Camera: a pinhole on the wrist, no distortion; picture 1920 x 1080 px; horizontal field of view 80.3 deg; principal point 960.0 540.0 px. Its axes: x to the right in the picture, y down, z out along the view. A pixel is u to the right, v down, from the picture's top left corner.
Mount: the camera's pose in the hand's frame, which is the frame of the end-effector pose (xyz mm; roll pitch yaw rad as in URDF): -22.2 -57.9 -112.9 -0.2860 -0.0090 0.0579
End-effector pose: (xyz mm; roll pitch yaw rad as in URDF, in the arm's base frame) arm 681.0 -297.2 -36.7 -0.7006 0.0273 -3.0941
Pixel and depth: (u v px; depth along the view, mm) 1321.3 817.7 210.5
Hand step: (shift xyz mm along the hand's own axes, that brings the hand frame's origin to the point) 36.5 54.4 75.2
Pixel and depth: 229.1 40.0 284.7
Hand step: -205.2 -108.3 193.9
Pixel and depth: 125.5 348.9 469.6
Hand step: -373.5 -21.3 356.8
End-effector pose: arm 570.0 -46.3 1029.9 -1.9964 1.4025 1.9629
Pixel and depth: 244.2 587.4 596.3
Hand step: -412.8 111.8 448.8
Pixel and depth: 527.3 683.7 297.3
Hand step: -144.5 55.1 160.7
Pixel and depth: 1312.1 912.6 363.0
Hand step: 74.6 164.5 202.8
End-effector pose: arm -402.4 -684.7 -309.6 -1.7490 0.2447 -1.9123
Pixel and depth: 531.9 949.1 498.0
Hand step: -231.1 242.8 312.7
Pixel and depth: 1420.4 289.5 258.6
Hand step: 78.8 -33.7 152.2
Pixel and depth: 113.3 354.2 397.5
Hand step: -323.9 -25.4 284.1
